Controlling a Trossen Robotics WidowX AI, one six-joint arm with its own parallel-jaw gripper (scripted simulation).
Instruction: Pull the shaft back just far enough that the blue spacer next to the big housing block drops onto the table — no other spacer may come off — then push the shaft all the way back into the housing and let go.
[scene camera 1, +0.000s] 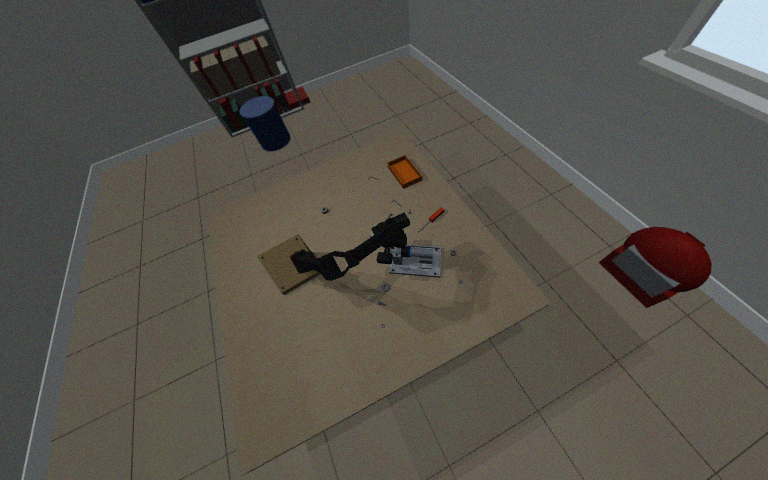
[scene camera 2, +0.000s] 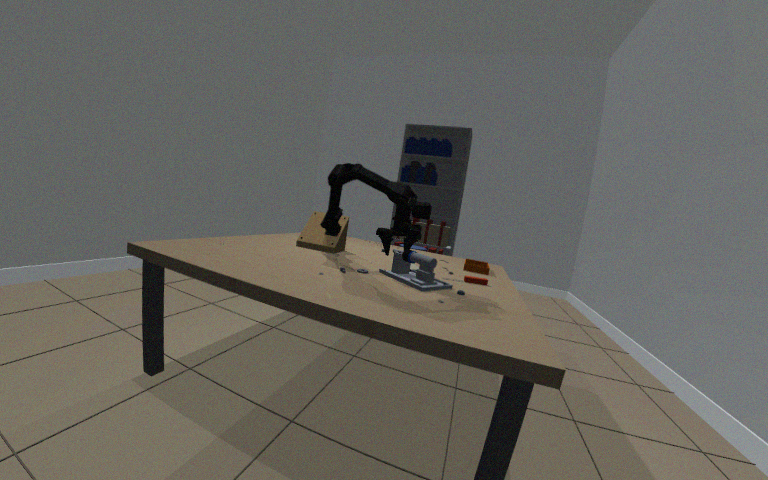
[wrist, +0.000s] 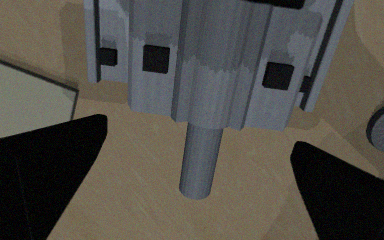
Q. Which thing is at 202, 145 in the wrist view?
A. A grey shaft.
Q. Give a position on a grey support block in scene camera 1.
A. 424, 260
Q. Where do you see a grey support block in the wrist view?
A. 214, 71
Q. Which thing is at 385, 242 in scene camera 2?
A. My gripper.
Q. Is my gripper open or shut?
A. Open.
